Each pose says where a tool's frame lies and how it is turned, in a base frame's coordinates. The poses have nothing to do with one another.
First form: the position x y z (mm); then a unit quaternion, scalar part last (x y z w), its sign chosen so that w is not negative.
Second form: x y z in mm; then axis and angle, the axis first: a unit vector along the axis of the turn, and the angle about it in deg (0 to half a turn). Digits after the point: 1 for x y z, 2 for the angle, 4 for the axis.
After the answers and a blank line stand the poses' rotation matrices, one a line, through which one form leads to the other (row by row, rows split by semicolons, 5 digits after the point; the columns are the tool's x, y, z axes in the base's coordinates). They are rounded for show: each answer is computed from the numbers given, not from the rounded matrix.
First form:
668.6 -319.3 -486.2 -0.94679 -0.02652 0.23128 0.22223
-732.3 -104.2 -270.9 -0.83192 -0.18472 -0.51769 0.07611
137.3 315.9 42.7 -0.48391 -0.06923 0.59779 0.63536
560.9 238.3 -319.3 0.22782 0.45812 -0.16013 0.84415
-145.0 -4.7 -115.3 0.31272 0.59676 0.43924 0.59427
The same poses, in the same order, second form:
668.6 -319.3 -486.2 -0.9711 -0.0272 0.2372 154.32
-732.3 -104.2 -270.9 -0.8343 -0.1853 -0.5192 171.27
137.3 315.9 42.7 -0.6267 -0.0897 0.7741 101.11
560.9 238.3 -319.3 0.4249 0.8545 -0.2987 64.84
-145.0 -4.7 -115.3 0.3888 0.7420 0.5461 107.08

0.89161 -0.05258 -0.44974; 0.15301 -0.89982 0.40855; -0.42616 -0.43308 -0.79424
0.39576 0.38614 0.83323; 0.22854 -0.92017 0.31789; 0.88946 0.06462 -0.45241
0.27571 -0.69262 -0.66653; 0.82663 -0.18305 0.53215; -0.49058 -0.69769 0.52208
0.52897 0.47908 0.70048; -0.06161 0.84491 -0.53134; -0.84640 0.23791 0.47645
-0.09810 -0.14882 0.98399; 0.89529 0.41855 0.15256; -0.43455 0.89592 0.09217

